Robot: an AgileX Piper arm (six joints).
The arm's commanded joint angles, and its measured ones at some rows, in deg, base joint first. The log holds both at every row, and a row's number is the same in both.
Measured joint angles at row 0:
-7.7 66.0 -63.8 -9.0 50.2 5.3
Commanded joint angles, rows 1 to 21:
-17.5 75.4 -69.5 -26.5 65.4 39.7
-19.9 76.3 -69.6 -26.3 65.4 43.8
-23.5 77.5 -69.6 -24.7 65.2 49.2
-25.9 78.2 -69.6 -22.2 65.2 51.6
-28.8 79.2 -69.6 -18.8 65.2 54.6
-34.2 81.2 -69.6 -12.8 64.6 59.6
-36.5 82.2 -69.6 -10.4 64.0 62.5
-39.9 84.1 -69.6 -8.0 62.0 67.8
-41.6 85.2 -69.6 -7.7 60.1 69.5
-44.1 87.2 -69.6 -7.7 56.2 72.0
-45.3 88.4 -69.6 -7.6 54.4 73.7
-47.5 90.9 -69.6 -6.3 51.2 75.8
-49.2 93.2 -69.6 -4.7 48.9 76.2
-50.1 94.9 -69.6 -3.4 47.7 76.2
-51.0 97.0 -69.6 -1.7 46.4 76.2
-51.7 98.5 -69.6 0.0 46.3 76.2
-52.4 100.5 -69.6 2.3 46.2 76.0
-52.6 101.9 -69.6 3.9 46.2 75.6
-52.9 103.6 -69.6 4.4 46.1 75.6
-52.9 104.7 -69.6 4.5 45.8 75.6
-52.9 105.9 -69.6 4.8 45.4 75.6
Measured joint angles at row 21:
-52.5 102.8 -69.3 3.2 46.6 76.0
